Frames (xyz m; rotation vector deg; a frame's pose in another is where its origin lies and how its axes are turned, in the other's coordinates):
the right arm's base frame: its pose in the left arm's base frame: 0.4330 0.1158 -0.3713 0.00 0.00 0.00
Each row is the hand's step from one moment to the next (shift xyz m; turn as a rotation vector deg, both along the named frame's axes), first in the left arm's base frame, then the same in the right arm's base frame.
Working: the left arm's base frame: its pose in the right arm's base frame: -0.4330 -0.1158 0.3713 0.00 0.00 0.00

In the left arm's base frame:
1: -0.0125 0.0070 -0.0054 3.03 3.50 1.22
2: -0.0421 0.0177 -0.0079 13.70 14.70 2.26
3: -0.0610 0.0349 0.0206 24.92 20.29 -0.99
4: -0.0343 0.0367 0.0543 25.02 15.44 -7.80
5: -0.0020 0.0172 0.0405 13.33 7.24 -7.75
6: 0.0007 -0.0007 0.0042 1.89 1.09 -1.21
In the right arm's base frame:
1: -0.0125 0.0070 -0.0054 3.03 3.50 1.22
2: -0.0421 0.0177 -0.0079 13.70 14.70 2.26
3: -0.0610 0.0349 0.0206 24.92 20.29 -0.99
4: -0.0343 0.0367 0.0543 25.02 15.44 -7.80
5: -0.0020 0.0172 0.0405 13.33 7.24 -7.75
6: 0.0007 -0.0007 0.0042 1.89 1.09 -1.21

